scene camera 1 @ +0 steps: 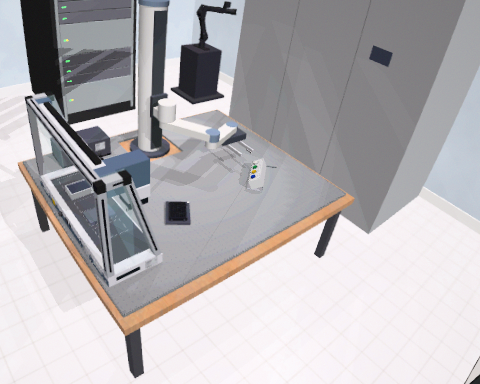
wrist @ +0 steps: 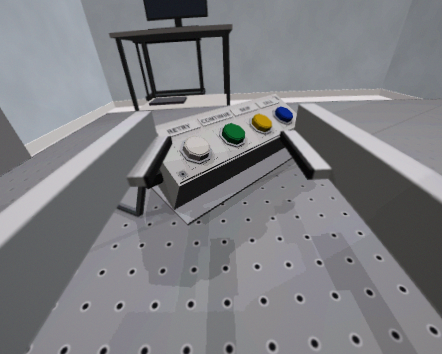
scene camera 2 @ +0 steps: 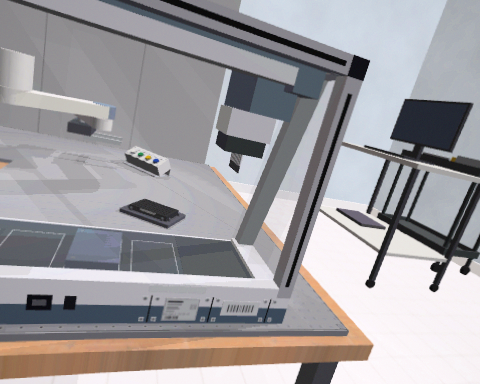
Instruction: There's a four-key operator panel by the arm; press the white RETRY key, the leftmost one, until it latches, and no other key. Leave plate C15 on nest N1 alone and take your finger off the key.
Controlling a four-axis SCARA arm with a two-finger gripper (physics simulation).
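Frame: origin at the arm's base, x right, y ahead, z up, level; millimetres.
Seen in the pictures: gripper, between the fingertips: (scene camera 1: pixel 247 153) (wrist: pixel 225 124) (scene camera 2: pixel 121 141); arm's base, origin of its link: (scene camera 1: pixel 149 148).
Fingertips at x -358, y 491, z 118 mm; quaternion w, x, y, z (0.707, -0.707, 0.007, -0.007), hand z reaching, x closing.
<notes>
Pixels of each thing's top centre, then the offset from my fingertips to it. "pt": a spot on its surface instead.
- operator panel, centre of its top: (wrist: pixel 234 109) (scene camera 2: pixel 148 152) (scene camera 1: pixel 258 167) dx +16, dy +122, dz -22 mm
- green key, centre of its top: (wrist: pixel 232 125) dx +11, dy +89, dz -31 mm
- yellow key, centre of its top: (wrist: pixel 261 115) dx +50, dy +121, dz -31 mm
- blue key, centre of its top: (wrist: pixel 284 107) dx +88, dy +153, dz -31 mm
- bent dark lever, a spot on its surface: (wrist: pixel 140 201) pt dx -87, dy +33, dz -85 mm
The operator panel (scene camera 1: pixel 258 175) (scene camera 2: pixel 145 164) (wrist: pixel 235 167) sits on the table, white-topped with a dark front. Its white RETRY key (wrist: pixel 196 148) is leftmost and stands proud of the face, beside the green key (wrist: pixel 233 134), yellow key (wrist: pixel 262 122) and blue key (wrist: pixel 284 114). My gripper (scene camera 1: pixel 247 152) (scene camera 2: pixel 121 139) (wrist: pixel 225 124) has its fingers apart with nothing between them. In the wrist view the left fingertip overlaps the panel's left end, just left of the RETRY key, and does not cover it. A black plate (scene camera 1: pixel 178 212) (scene camera 2: pixel 151 208) rests on a dark nest; labels are unreadable.
A bent dark lever (wrist: pixel 140 201) shows at the panel's left end, partly hidden by the left finger. A framed instrument (scene camera 1: pixel 135 264) (scene camera 2: pixel 215 287) stands along one table edge. A grey cabinet (scene camera 1: pixel 325 100) rises behind the table, and a server rack (scene camera 1: pixel 45 65) stands behind the arm.
</notes>
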